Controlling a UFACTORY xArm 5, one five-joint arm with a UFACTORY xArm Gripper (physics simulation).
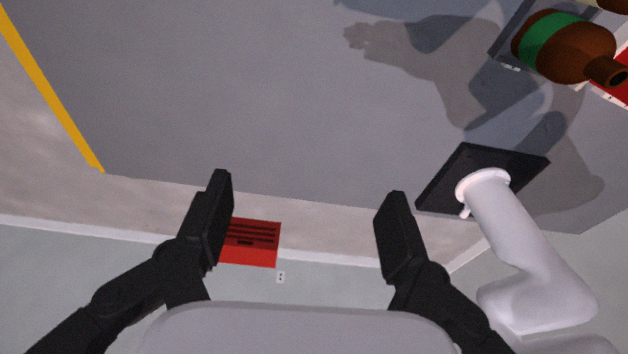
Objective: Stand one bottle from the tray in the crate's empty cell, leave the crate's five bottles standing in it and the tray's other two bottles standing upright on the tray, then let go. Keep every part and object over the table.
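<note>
My gripper is open, with its two black fingers wide apart and nothing between them. A brown bottle with a green band shows at the top right, well to the right of the fingers and apart from them. It stands on the dark tray, of which only a corner shows. Part of a second bottle with a cream label is cut off by the top right corner. A small part of the red crate shows at the right edge behind the green-banded bottle. The crate's cells and its five bottles do not show.
The white arm rises from a black base plate at the right, near an edge of the grey table. A yellow floor line runs at the left. A red box lies beyond the table, seen between the fingers.
</note>
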